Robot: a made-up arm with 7 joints. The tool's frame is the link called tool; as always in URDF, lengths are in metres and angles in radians. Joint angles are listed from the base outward. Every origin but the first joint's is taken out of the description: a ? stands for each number. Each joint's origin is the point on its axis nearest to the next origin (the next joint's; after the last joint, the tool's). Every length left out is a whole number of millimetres.
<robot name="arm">
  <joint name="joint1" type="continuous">
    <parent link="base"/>
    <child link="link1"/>
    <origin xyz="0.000 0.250 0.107"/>
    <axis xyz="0 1 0"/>
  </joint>
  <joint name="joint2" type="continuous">
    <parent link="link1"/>
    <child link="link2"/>
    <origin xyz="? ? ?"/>
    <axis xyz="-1 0 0"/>
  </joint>
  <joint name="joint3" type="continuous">
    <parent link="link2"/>
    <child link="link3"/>
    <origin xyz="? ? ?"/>
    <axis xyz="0 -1 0"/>
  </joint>
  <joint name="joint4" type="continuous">
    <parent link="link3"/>
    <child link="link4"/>
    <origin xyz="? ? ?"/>
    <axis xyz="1 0 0"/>
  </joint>
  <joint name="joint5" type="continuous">
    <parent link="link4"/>
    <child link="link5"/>
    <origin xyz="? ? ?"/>
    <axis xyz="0 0 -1"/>
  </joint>
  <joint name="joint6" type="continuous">
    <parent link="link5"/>
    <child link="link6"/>
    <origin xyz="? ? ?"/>
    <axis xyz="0 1 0"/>
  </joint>
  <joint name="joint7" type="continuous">
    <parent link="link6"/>
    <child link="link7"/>
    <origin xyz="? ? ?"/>
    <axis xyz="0 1 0"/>
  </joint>
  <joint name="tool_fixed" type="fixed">
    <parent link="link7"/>
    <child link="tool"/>
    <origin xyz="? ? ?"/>
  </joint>
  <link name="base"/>
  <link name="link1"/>
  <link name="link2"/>
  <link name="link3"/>
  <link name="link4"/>
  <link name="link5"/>
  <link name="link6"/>
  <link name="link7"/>
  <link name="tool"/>
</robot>
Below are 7 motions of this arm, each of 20 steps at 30 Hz.
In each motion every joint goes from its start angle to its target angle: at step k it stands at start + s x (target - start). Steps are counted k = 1, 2, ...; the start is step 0. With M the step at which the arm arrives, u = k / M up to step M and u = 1 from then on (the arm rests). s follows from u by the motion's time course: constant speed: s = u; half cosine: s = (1 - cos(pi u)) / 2; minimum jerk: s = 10 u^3 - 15 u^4 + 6 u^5.
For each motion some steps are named. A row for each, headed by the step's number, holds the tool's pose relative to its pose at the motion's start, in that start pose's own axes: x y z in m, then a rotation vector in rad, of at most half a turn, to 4 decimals.
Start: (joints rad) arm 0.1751 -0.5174 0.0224 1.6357 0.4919 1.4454 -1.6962
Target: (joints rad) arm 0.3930 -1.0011 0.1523 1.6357 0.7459 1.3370 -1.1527
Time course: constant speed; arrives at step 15
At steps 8, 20:
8: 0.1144 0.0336 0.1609 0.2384 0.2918 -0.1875
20: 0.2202 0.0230 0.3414 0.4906 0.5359 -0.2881

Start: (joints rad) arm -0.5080 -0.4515 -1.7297 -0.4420 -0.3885 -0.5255 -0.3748
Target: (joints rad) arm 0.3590 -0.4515 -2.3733 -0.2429 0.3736 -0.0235 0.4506
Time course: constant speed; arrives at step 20
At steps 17, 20:
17: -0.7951 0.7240 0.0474 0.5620 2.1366 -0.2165
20: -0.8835 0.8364 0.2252 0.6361 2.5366 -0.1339

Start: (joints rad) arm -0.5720 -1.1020 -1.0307 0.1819 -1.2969 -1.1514 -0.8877
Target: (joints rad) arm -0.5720 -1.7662 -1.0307 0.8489 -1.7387 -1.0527 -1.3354
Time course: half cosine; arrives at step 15
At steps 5, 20:
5: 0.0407 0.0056 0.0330 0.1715 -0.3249 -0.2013
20: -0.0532 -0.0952 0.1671 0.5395 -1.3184 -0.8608

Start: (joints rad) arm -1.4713 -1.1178 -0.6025 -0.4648 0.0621 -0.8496 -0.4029
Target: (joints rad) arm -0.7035 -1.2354 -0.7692 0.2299 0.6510 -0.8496 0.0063
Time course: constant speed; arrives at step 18
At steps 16, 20:
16: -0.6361 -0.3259 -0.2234 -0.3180 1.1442 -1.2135
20: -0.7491 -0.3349 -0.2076 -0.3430 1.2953 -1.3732

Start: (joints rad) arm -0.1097 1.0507 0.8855 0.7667 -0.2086 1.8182 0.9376
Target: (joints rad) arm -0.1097 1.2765 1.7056 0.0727 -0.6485 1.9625 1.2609
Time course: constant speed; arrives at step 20
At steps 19, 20:
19: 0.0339 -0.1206 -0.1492 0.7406 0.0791 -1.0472
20: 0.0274 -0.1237 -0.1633 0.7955 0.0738 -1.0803

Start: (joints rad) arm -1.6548 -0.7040 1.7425 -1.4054 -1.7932 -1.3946 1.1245
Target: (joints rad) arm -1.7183 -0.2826 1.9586 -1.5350 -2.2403 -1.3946 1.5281
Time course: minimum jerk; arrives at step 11
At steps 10, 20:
10: -0.2704 -0.0282 0.2062 -0.3756 0.5582 0.2409
20: -0.2721 -0.0281 0.2077 -0.3782 0.5621 0.2417

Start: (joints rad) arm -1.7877 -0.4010 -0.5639 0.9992 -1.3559 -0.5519 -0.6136
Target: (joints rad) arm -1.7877 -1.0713 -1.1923 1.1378 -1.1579 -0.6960 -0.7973
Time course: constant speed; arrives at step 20
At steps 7, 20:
7: -0.0311 -0.0895 0.0120 -0.0701 -0.2794 -0.3340
20: -0.2159 -0.2132 -0.0295 -0.2369 -0.6062 -0.9953

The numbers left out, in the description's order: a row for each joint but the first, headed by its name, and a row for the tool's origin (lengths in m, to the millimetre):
joint2: 0.132 0.000 0.086
joint3: 0.000 -0.245 -0.019
joint4: 0.778 0.000 0.023
joint5: 0.000 -0.045 -0.148
joint6: -0.087 0.469 0.000
joint7: 0.241 0.000 -0.077
tool: 0.044 0.000 -0.128

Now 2 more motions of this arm.
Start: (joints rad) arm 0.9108 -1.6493 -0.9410 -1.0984 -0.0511 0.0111 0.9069
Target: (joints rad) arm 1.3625 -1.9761 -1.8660 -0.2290 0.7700 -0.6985 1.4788
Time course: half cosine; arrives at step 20
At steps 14, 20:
14: -0.3899 0.5779 0.1983 0.5905 0.5459 0.6963
20: -0.5083 0.6525 0.2170 0.6349 0.7833 0.7938

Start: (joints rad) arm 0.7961 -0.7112 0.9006 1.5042 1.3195 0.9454 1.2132
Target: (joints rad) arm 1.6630 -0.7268 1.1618 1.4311 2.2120 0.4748 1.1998
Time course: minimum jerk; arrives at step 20
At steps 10, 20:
10: -0.5283 -0.1492 0.3120 0.5228 -0.5064 0.4272
20: -0.9997 -0.5844 0.3437 1.1176 -0.9259 0.8260

